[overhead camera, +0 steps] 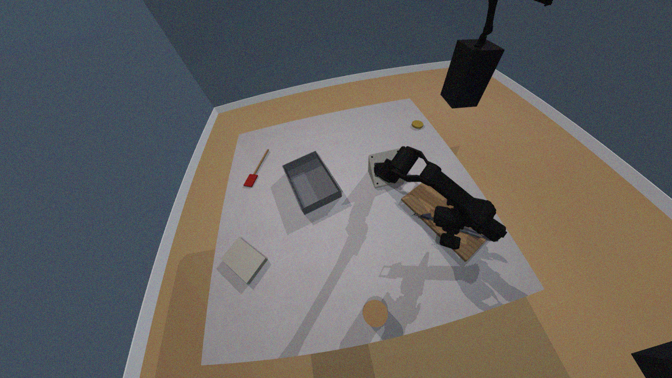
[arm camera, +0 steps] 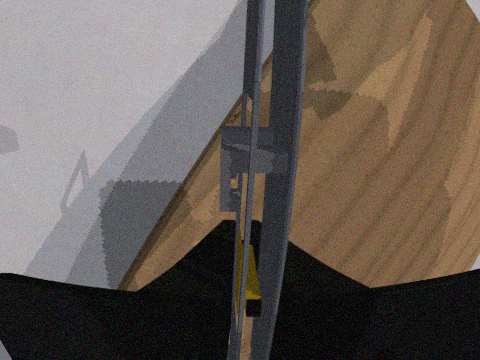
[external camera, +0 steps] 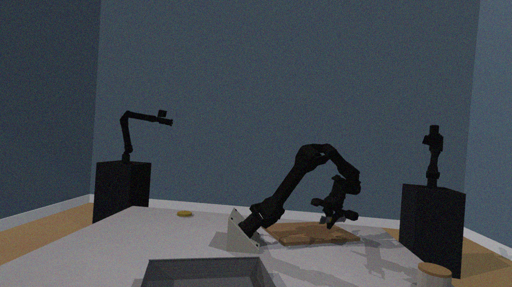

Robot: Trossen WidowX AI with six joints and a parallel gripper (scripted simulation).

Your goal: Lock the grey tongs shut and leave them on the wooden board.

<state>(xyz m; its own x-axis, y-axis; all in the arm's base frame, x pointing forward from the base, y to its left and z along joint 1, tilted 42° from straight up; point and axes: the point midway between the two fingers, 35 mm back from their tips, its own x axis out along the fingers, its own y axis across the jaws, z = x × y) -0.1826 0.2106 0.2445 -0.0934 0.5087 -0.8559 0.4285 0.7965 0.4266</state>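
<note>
Now: gripper tip 8 cm past the wooden board, 8 cm to the left of it and 5 cm above it. Round my gripper tip: cork-lidded jar: 32 cm ahead, 26 cm to the left, 2 cm below; then roasting tin: 54 cm ahead, 33 cm to the right, 2 cm below; then yellow tab: 1 cm ahead, 4 cm above.
</note>
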